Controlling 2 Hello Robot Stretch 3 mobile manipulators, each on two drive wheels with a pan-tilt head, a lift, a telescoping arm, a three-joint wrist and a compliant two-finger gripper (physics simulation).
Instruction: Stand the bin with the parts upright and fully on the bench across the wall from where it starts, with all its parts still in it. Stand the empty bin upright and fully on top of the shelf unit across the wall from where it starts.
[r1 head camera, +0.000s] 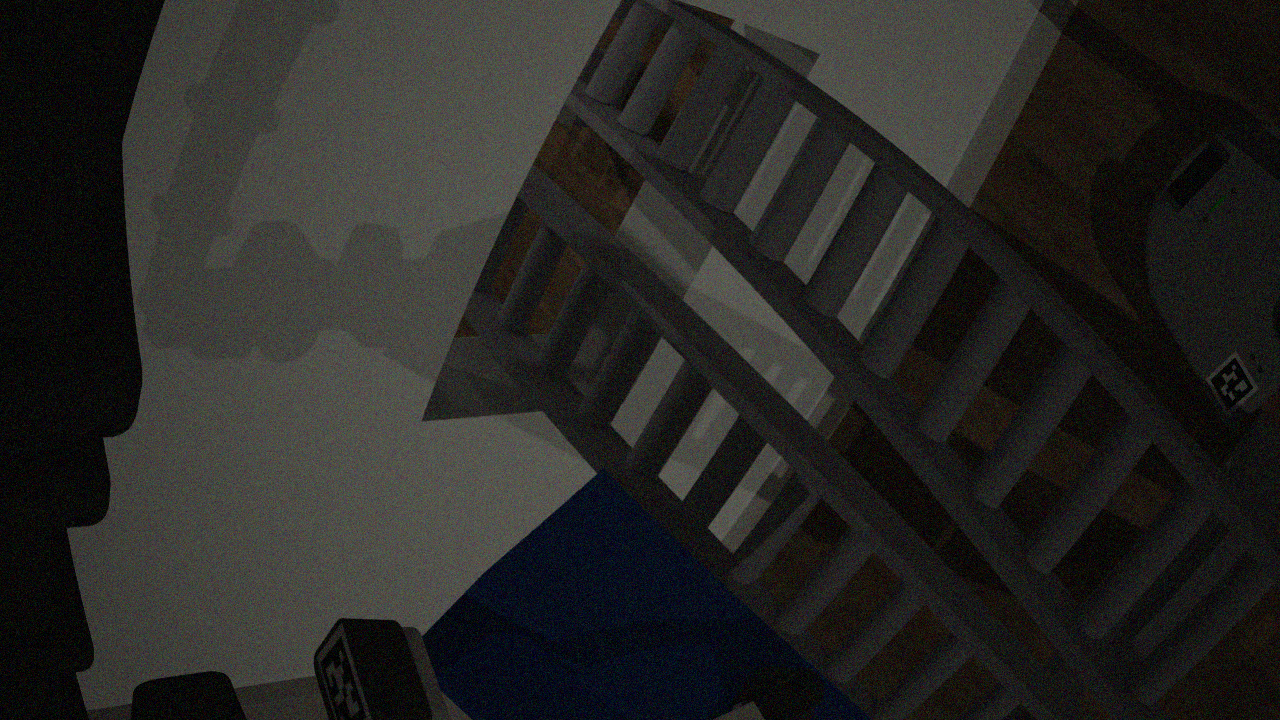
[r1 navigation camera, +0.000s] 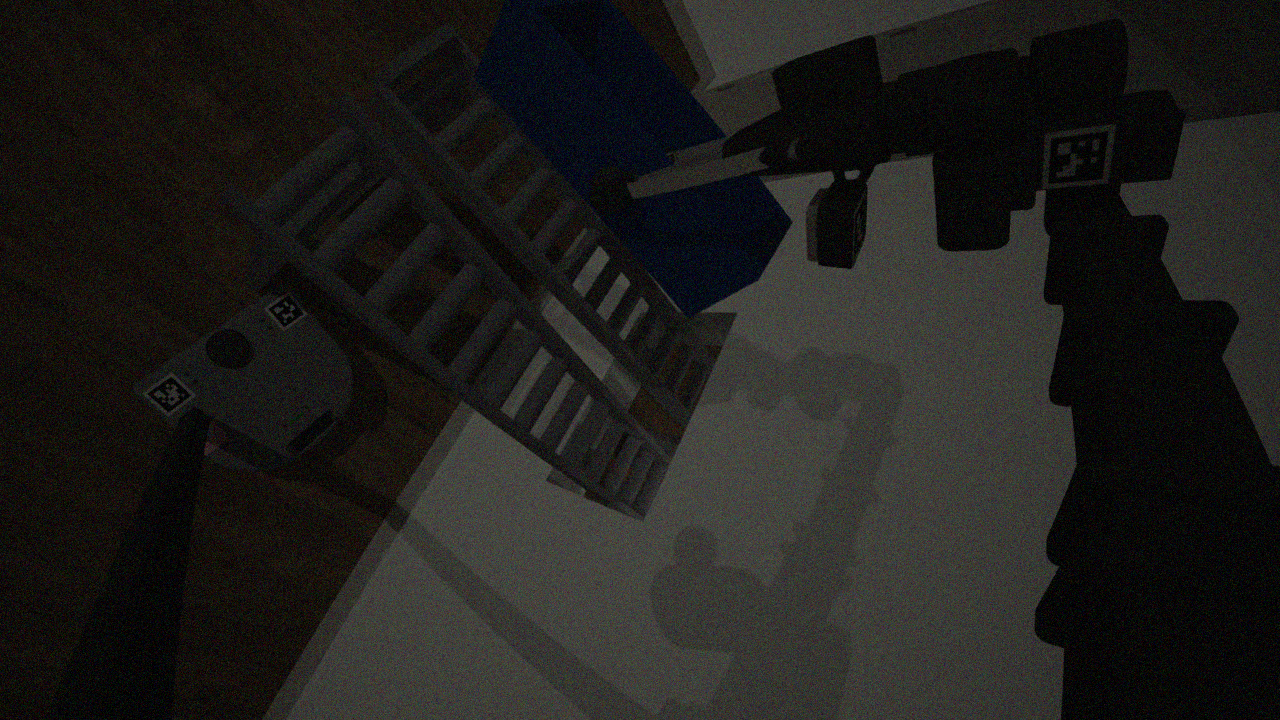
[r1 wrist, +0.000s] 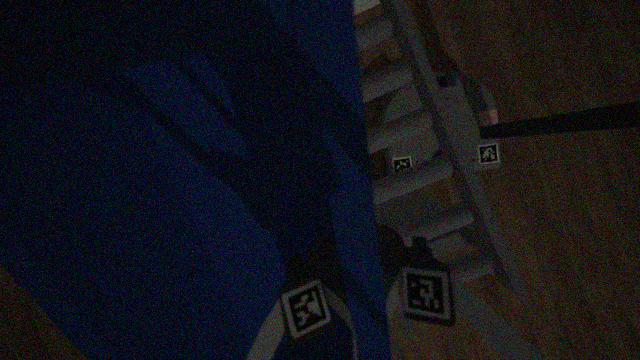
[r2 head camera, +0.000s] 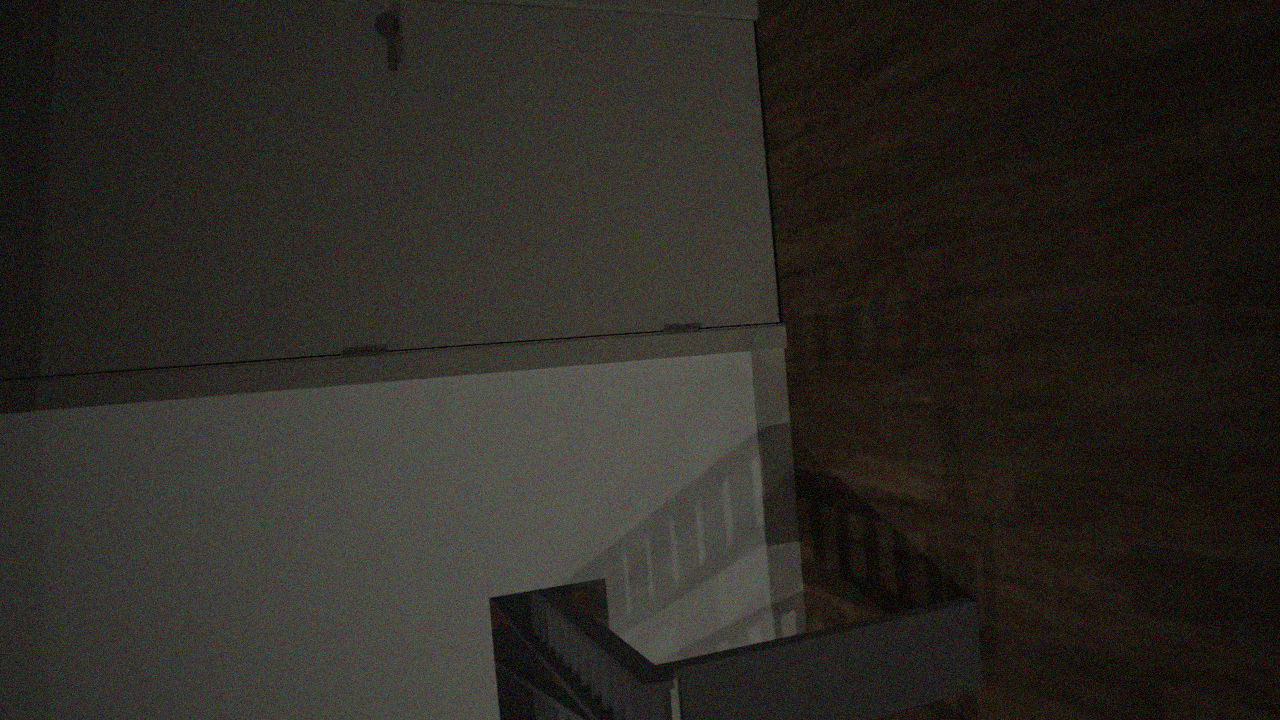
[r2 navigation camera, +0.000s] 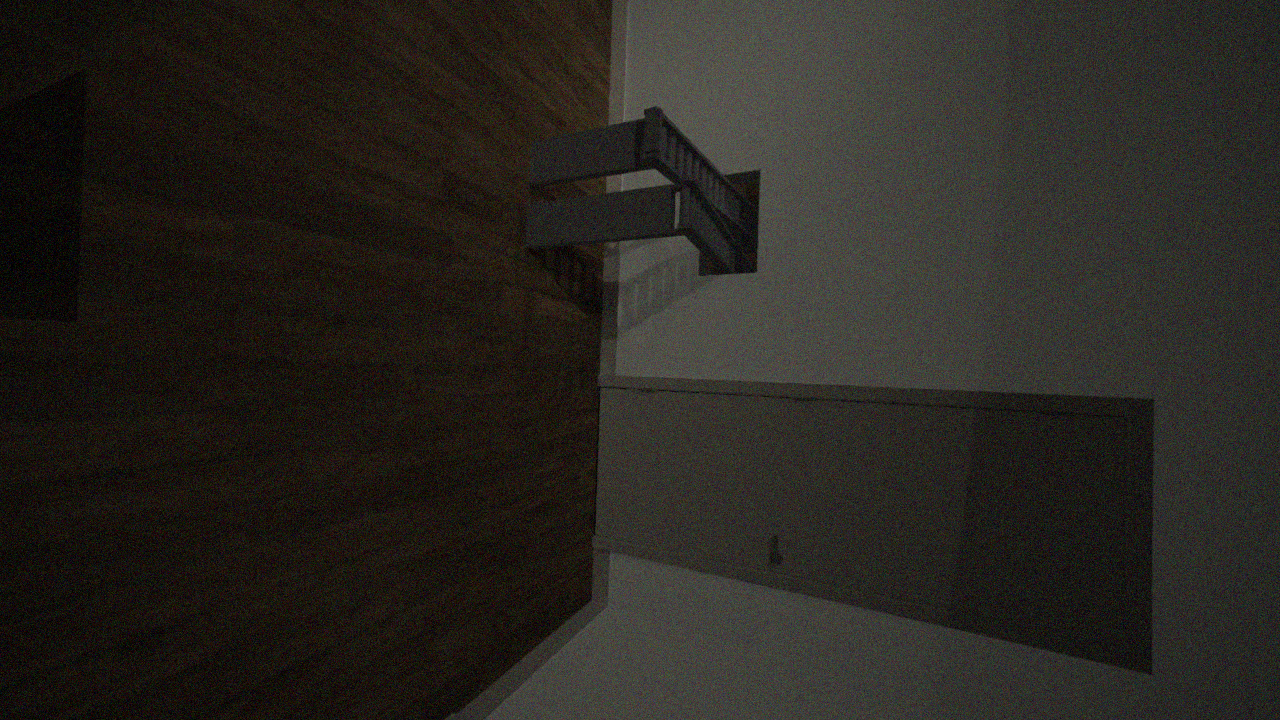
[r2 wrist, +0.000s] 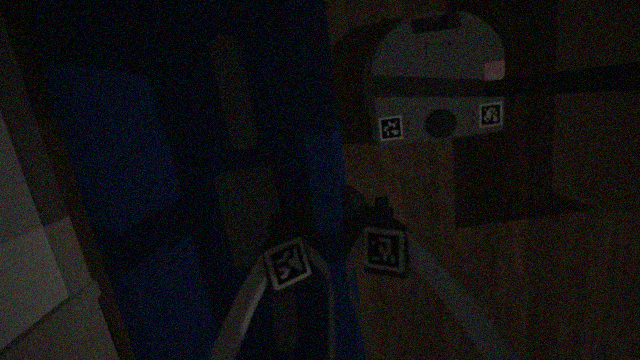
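Observation:
The empty blue bin (r1 head camera: 581, 573) (r1 navigation camera: 626, 134) (r1 wrist: 165, 210) shows its bare inside in the r1 wrist view. r1's gripper (r1 navigation camera: 617, 192) (r1 wrist: 357, 255) is shut on its side wall, one finger inside and one outside. The bin is at the near lane of the roller conveyor; whether it touches the lane is hidden. In the r2 wrist view, the other blue bin (r2 wrist: 115, 150) holds grey parts (r2 wrist: 245, 200) and looks upright. r2's gripper (r2 wrist: 327, 225) is shut on its side wall. What is under this bin is hidden. I cannot make out the bench or the shelf unit.
The two-lane roller conveyor (r1 head camera: 1033, 429) (r1 navigation camera: 402, 259) (r1 wrist: 415, 180) (r2 head camera: 832, 662) (r2 navigation camera: 599, 219) passes through a wall opening. r1's base (r1 head camera: 1208, 259) (r1 navigation camera: 286, 385) is beside it. A door (r2 head camera: 447, 197) (r2 navigation camera: 805, 492) is near the opening. r2's base (r2 wrist: 440, 55) stands on the wooden floor (r2 wrist: 500, 300).

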